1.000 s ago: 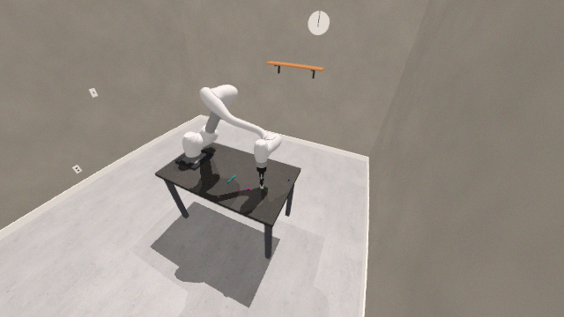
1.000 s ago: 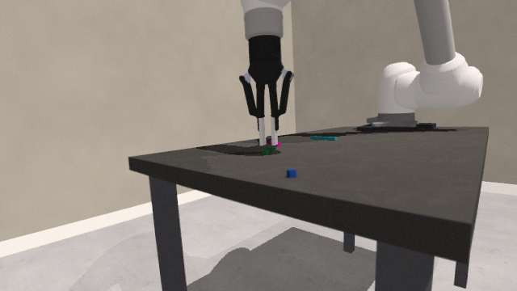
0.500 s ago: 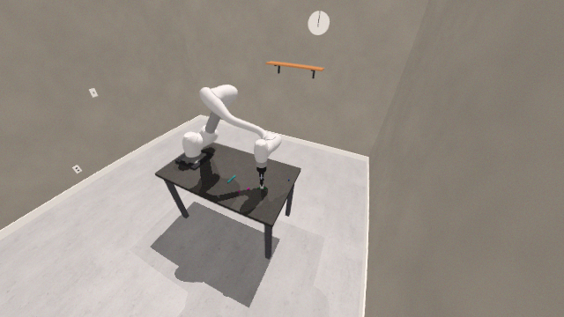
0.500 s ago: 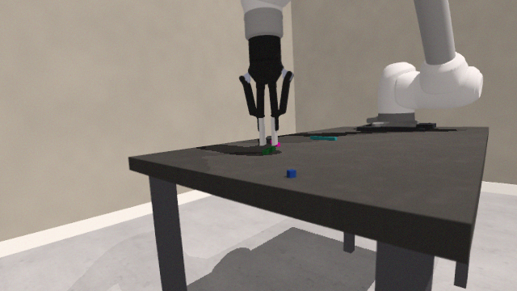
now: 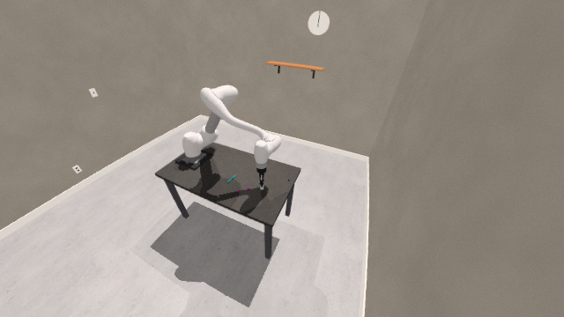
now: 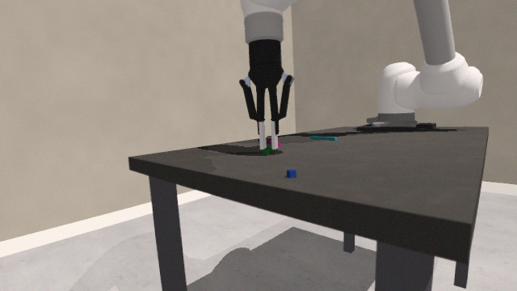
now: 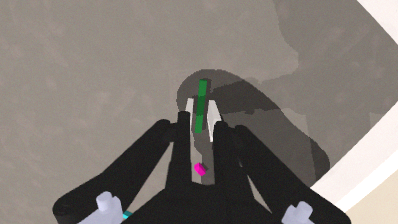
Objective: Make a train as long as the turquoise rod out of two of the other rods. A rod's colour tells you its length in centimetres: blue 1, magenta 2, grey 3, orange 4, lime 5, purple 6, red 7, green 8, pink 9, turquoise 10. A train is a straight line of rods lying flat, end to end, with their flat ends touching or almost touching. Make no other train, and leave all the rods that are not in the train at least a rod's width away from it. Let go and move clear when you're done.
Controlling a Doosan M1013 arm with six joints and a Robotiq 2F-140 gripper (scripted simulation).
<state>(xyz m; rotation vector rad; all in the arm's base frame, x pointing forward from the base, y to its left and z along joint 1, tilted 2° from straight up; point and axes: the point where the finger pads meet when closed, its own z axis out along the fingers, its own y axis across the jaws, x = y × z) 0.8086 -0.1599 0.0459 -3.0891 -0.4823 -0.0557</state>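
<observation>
Now: hand 4 cm above the green rod. Round my hand: turquoise rod: 30 cm behind, 4 cm below, 1 cm to the left; then small grey rod: 31 cm behind, 20 cm to the right, 4 cm below; then blue rod: 20 cm ahead, 17 cm to the left, 4 cm below.
</observation>
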